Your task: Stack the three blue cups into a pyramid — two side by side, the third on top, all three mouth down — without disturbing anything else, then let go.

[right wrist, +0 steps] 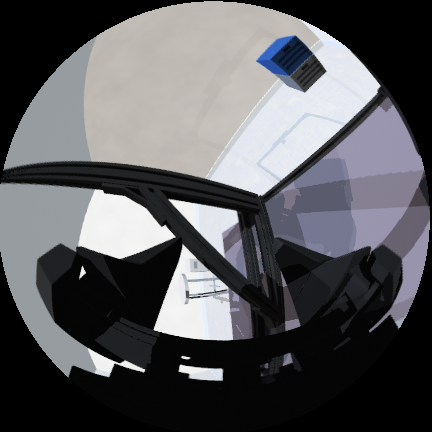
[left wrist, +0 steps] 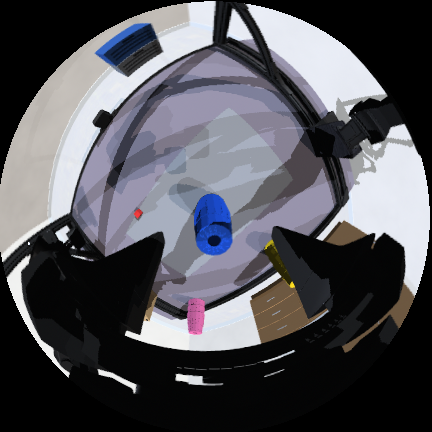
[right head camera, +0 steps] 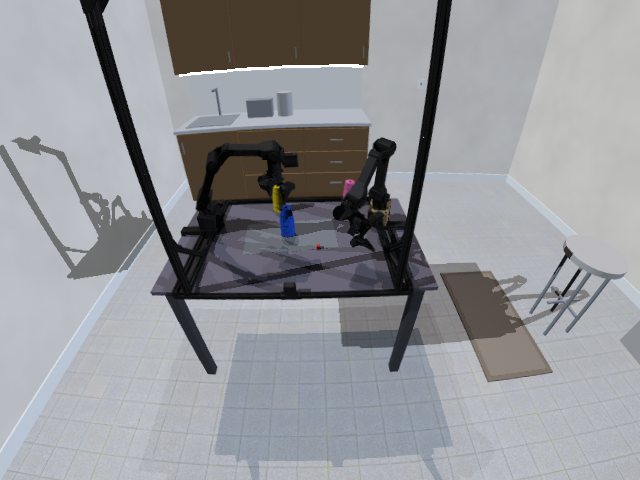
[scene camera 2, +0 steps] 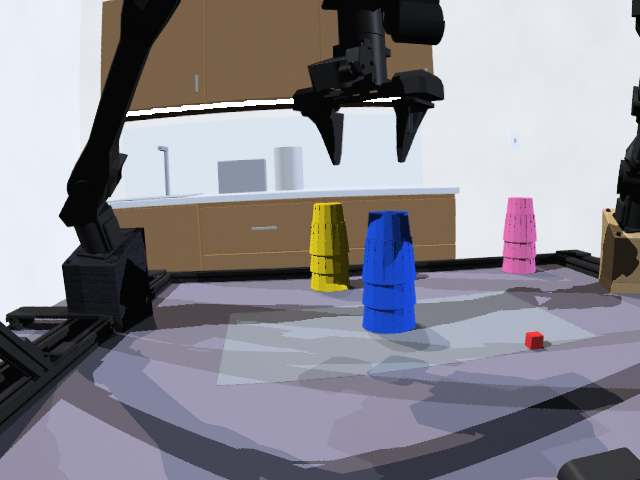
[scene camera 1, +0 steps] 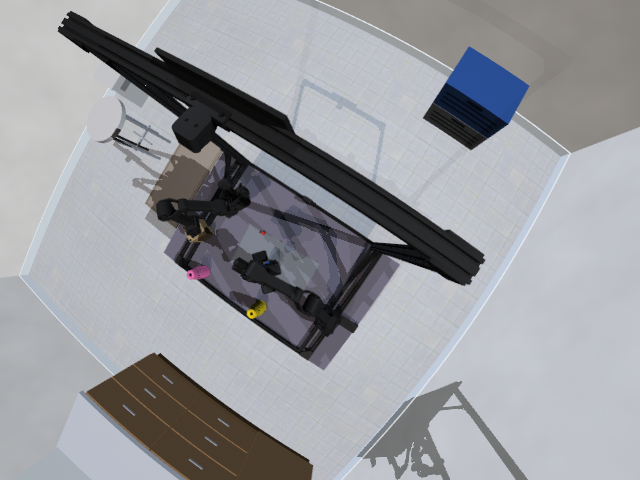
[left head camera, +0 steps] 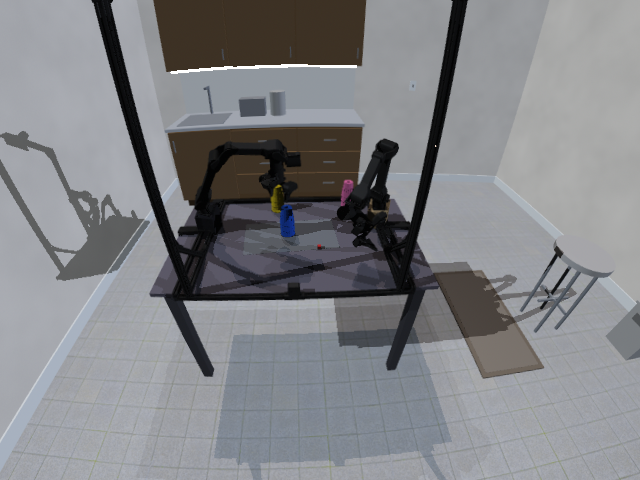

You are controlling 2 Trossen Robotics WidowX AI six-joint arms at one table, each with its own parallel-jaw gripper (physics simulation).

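Places are measured from the left arm's base along level axes (x ahead, y left, z up), in centimetres.
Pixels of known places: left gripper, between the fingertips: (left wrist: 219, 234) (right head camera: 277, 199) (scene camera 2: 367, 163) (left head camera: 278, 199); right gripper, between the fingertips: (right wrist: 228, 242) (right head camera: 380, 244) (scene camera 1: 235, 178) (left head camera: 383, 244); left arm's base, origin of its link: (left wrist: 347, 136) (right head camera: 208, 210) (scene camera 2: 103, 245) (scene camera 1: 327, 323) (left head camera: 206, 209); right arm's base, origin of its link: (right head camera: 379, 204) (scene camera 2: 634, 222) (scene camera 1: 193, 230) (left head camera: 379, 205).
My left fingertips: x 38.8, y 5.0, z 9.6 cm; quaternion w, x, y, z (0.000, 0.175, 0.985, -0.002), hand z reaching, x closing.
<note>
Ahead of a thing's pixels: the offset from my left fingertips to its top centre. Level surfaces: height alone.
The three blue cups {dx +1.9, dy +3.6, dz -6.2 cm} (left head camera: 287, 224) (right head camera: 287, 224) (scene camera 2: 388, 263) (left wrist: 212, 212) stand nested in one upright column, mouth down, on the pale mat {dz -21.4 cm} (scene camera 2: 268, 356). In scene camera 1 the left arm hides most of them. My left gripper (scene camera 2: 368, 162) (left wrist: 219, 234) is open and empty, pointing down above the blue column, with a gap between its fingertips and the column's top. My right gripper (left head camera: 365, 245) (right wrist: 228, 242) is open and empty, low over the table's right side in the left head camera, well apart from the cups.
A yellow cup stack {dx -12.3, dy +23.4, dz -6.2 cm} (left head camera: 277, 200) (scene camera 2: 328, 242) stands behind the blue one, to its left in scene camera 2. A pink stack {dx +23.9, dy +41.3, dz -6.2 cm} (scene camera 2: 519, 232) (left wrist: 196, 316) stands at the back right. A red cube {dx +20.4, dy -2.8, dz -19.8 cm} (left head camera: 318, 246) (scene camera 2: 534, 340) lies near the mat's front right. A tan box (scene camera 1: 199, 232) is by the right arm.
</note>
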